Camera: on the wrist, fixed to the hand. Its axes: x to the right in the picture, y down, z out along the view.
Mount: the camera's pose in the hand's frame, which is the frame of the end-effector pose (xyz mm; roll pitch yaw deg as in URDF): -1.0 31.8 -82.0 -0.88 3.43 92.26
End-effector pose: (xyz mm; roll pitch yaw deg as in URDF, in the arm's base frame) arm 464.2 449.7 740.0 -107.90 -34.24 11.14
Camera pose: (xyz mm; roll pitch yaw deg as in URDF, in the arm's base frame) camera 483.1 363.9 735.3 -120.50 52.34 -25.36
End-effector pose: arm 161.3 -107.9 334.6 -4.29 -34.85 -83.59
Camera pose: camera 192.0 -152.0 265.0 -35.88 7.62 3.84
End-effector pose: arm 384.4 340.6 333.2 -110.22 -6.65 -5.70
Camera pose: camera 374.9 253.2 331.6 -169.68 66.02 -86.23
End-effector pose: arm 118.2 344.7 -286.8 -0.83 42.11 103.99
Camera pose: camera 102.0 282.9 -347.3 41.24 1.64 -161.48
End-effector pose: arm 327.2 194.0 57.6 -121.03 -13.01 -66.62
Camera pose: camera 245.9 163.6 72.0 -161.69 54.25 -142.04
